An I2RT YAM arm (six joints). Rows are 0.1 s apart.
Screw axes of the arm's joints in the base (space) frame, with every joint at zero. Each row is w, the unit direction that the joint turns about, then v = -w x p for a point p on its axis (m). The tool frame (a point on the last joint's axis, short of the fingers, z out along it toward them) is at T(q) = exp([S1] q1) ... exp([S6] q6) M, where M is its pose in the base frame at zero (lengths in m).
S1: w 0 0 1 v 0.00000 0.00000 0.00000
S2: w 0 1 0 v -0.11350 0.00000 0.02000
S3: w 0 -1 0 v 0.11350 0.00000 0.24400
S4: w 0 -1 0 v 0.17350 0.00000 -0.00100
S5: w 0 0 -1 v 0.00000 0.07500 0.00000
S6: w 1 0 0 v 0.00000 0.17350 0.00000
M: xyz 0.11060 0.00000 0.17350 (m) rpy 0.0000 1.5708 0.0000 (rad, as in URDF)
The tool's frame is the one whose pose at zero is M.
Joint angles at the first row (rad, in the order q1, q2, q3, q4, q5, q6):
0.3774, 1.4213, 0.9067, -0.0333, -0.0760, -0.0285
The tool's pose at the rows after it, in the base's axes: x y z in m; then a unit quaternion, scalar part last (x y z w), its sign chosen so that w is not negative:
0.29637, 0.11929, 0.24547, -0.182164, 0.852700, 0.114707, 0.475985
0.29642, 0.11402, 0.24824, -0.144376, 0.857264, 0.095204, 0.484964
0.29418, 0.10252, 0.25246, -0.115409, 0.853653, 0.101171, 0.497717
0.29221, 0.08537, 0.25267, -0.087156, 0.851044, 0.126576, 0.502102
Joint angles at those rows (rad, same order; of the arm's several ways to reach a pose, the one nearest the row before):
0.3759, 1.4356, 0.9039, -0.0169, -0.0606, -0.0110
0.3679, 1.4232, 0.9005, -0.0142, 0.0062, 0.0307
0.3354, 1.3904, 0.8785, 0.0066, 0.0004, 0.0664
0.2768, 1.3592, 0.8458, 0.0300, -0.0640, 0.1113

